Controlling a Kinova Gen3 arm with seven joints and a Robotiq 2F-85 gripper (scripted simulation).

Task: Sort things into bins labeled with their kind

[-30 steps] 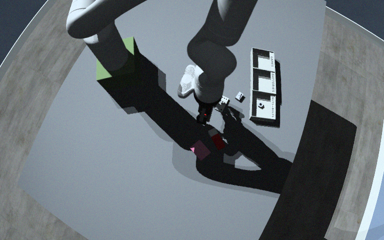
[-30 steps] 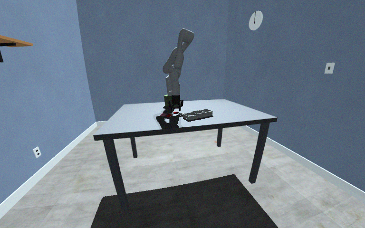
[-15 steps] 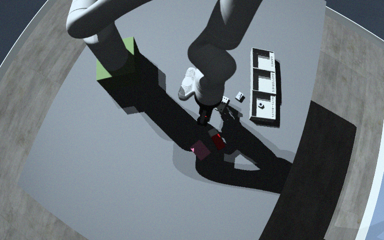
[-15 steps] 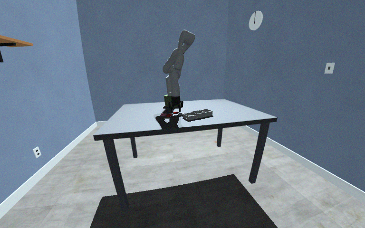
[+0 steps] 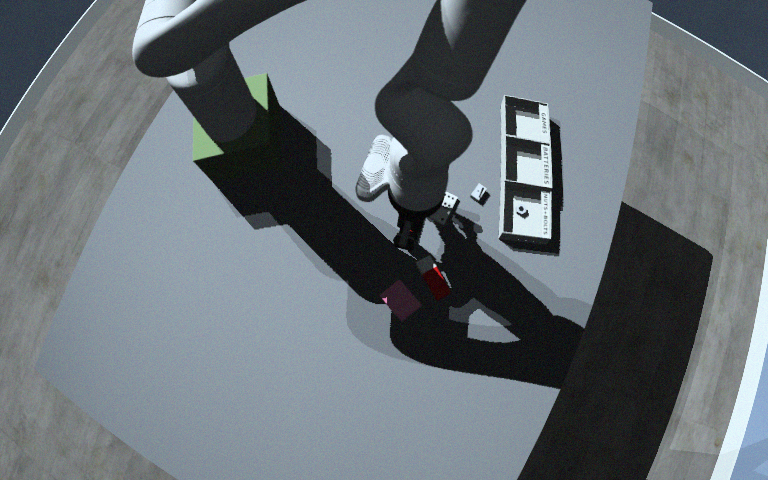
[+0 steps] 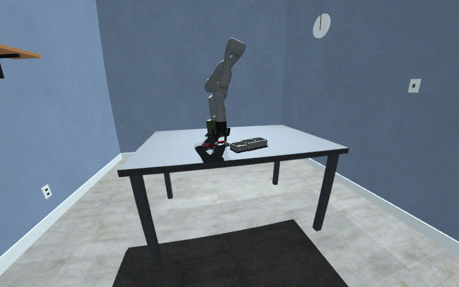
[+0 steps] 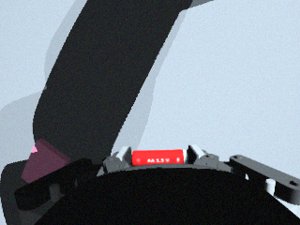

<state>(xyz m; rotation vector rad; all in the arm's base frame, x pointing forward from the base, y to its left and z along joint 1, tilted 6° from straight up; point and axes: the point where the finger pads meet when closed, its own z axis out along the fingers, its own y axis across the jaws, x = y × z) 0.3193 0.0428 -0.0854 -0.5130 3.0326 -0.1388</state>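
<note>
My hand is 1 cm above the red battery. The rest, counted from my hand: white domino 2 cm ahead, 5 cm to the left, 1 cm below; then red-and-white eraser 7 cm ahead, 5 cm to the right, 1 cm below; then pink block 5 cm ahead, 11 cm to the right, 1 cm below.
</note>
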